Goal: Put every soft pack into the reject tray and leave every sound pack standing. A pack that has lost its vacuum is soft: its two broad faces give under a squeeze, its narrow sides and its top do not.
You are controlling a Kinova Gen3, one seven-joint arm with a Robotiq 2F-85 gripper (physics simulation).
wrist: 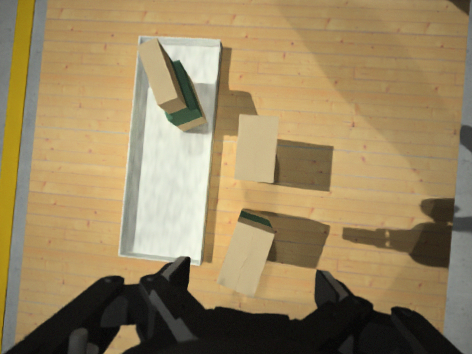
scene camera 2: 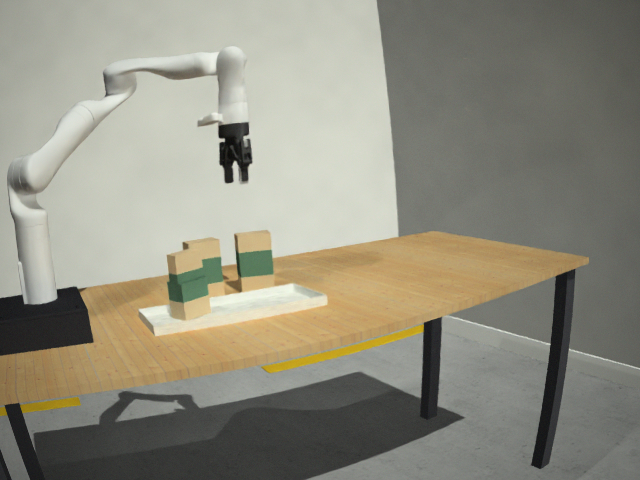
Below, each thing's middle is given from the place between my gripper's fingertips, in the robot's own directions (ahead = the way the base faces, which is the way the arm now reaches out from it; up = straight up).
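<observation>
White reject tray (scene camera 2: 239, 307): my hand 17 cm to the left of it, 9 cm past it, 25 cm above it.
</observation>
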